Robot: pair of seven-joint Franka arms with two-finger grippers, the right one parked.
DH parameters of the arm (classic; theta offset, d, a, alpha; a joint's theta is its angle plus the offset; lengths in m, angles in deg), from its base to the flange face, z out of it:
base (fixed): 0 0 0 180
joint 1: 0 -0.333 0 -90
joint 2: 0 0 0 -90
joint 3: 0 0.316 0.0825 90
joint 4: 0 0 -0.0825 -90
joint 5: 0 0.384 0 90
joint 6: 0 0 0.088 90
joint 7: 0 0.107 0 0
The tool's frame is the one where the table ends.
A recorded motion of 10 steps. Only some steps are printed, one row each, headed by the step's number.
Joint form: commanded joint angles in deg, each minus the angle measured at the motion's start. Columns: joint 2, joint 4, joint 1, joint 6, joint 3, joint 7, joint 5.
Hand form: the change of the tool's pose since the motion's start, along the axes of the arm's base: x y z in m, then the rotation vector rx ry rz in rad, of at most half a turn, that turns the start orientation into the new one. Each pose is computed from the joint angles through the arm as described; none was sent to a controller.
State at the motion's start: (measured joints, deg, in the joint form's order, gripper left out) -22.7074 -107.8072 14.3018 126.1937 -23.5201 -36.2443 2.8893
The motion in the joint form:
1: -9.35 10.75 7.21 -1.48 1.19 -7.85 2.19
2: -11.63 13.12 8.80 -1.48 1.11 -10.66 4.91
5: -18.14 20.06 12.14 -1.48 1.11 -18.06 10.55
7: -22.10 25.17 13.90 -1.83 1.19 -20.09 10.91
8: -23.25 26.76 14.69 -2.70 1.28 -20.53 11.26
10: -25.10 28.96 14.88 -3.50 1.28 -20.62 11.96
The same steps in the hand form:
1: 0.0006 -0.0709 -0.0226 -0.0029 0.0146 0.0356
2: -0.0018 -0.0882 -0.0301 0.0142 -0.0054 0.0361
5: -0.0006 -0.1254 -0.0529 0.0392 -0.0469 0.0777
7: 0.0035 -0.1462 -0.0622 0.0221 -0.0456 0.1029
8: 0.0021 -0.1531 -0.0657 0.0294 -0.0426 0.1007
10: 0.0076 -0.1555 -0.0730 0.0362 -0.0409 0.1018

